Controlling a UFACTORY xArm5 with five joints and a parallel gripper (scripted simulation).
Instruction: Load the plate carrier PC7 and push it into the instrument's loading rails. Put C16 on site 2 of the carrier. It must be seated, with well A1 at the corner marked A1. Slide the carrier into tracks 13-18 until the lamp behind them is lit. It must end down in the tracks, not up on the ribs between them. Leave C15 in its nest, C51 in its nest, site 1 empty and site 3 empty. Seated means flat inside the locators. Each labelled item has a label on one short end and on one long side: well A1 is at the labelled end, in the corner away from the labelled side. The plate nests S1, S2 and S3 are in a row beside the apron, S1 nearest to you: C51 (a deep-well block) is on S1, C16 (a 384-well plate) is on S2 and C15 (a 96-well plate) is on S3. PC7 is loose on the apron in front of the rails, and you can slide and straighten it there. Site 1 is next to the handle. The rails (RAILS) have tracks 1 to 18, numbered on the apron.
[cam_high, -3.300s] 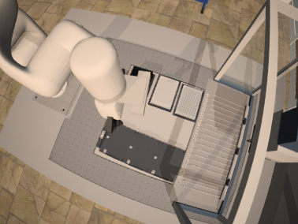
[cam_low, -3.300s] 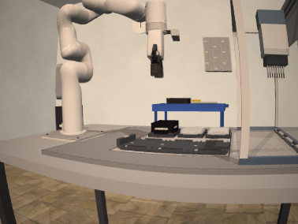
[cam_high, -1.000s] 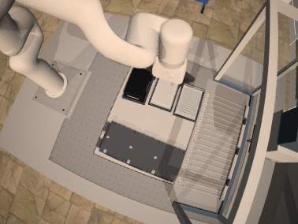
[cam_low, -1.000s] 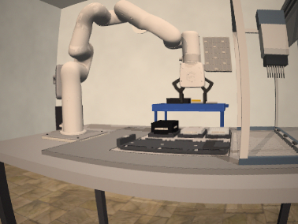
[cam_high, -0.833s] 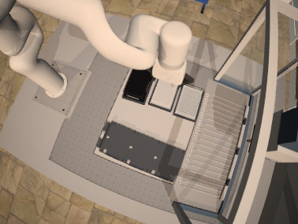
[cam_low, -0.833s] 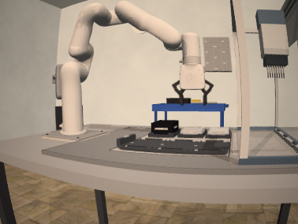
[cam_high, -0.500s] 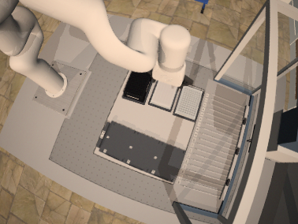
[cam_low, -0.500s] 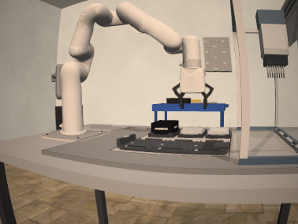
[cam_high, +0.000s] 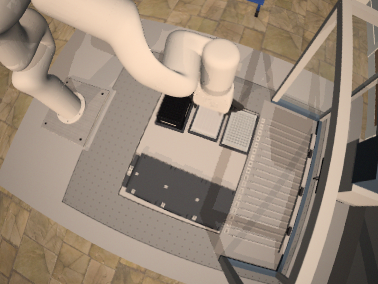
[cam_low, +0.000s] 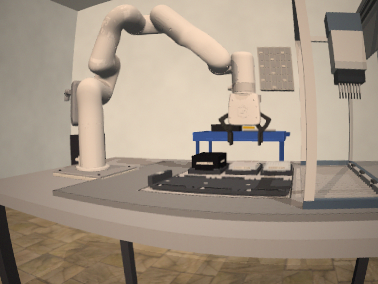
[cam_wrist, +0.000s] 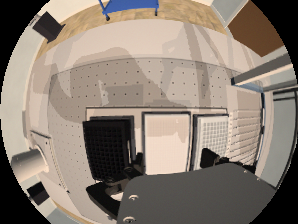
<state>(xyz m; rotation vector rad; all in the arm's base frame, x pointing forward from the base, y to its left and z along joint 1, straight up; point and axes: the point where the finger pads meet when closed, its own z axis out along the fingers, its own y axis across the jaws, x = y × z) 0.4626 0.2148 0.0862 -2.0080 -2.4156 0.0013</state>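
My hand is 90 mm above the plate nest S2. From my hand the other things lie so: instrument frame post: 260 mm ahead, 370 mm to the right, 160 mm above; carrier PC7: 40 mm ahead, 260 mm to the right, 80 mm below; black deep-well block C51: 110 mm behind, 30 mm to the right, 60 mm below.
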